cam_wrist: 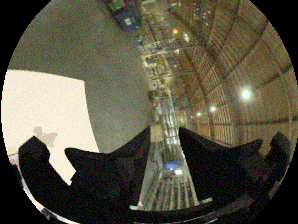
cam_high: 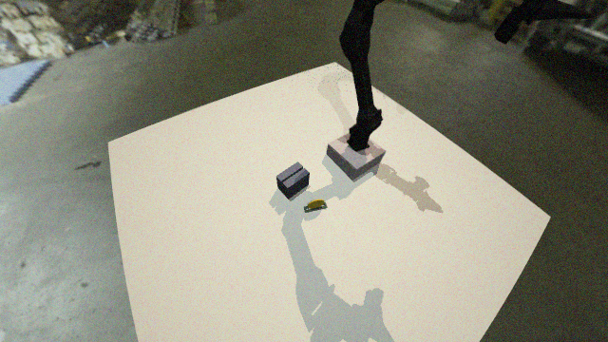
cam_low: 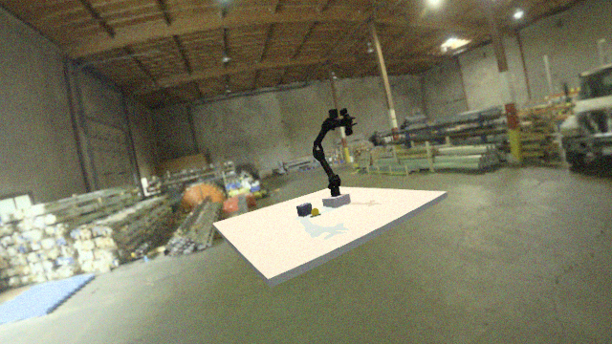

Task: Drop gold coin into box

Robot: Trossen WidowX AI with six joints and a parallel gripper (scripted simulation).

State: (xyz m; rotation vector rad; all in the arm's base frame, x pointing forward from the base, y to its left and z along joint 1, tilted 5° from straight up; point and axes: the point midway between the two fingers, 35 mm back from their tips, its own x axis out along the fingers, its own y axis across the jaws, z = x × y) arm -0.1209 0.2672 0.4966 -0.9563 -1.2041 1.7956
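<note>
Right now my gripper tip is 380 mm short of the gold coin, 110 mm to the left of it and 550 mm above it.
</note>
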